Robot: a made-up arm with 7 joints.
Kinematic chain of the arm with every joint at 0, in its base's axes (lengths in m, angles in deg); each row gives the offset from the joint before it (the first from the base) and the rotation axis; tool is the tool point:
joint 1: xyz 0 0 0.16 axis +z
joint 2: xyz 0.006 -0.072 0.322 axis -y
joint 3: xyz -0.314 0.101 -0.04 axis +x
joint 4: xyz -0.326 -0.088 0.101 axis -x
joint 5: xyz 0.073 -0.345 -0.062 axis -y
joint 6: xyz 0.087 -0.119 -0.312 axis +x
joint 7: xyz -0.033 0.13 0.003 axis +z
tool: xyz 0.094 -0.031 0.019
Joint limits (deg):
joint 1: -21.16..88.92
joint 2: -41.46..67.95
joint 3: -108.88..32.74
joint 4: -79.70..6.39
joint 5: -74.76..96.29
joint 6: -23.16..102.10
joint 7: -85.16..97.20
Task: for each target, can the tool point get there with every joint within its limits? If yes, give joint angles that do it. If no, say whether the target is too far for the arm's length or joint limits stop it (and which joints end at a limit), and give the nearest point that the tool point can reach.
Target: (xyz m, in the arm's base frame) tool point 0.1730 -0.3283 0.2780
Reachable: yes | joints 49.80 56.71 -17.62 -37.34 80.28 -2.20 22.57
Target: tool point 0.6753 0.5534 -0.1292
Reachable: no: joint limits stop it (at a limit: joint 1, joint 2, joint 4, joint 6) | nearest point 0.4218 0.2967 -0.0984 | short by 0.362 m
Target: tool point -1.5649 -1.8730 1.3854
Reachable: no: too far | nearest point -0.6190 -0.7409 0.7982 | short by 1.588 m
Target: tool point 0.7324 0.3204 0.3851
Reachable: no: joint limits stop it (at a limit: joint 1, joint 2, joint 4, joint 6) | nearest point 0.5253 0.1339 0.1309 | short by 0.377 m
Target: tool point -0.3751 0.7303 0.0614
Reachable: no: joint limits stop it (at a limit: joint 1, joint 3, joint 4, joint 6) | nearest point -0.3906 0.5954 0.0847 | short by 0.138 m
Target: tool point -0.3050 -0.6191 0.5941
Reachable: yes | joints 20.81 3.25 -56.06 -11.04 -15.69 33.85 -15.42
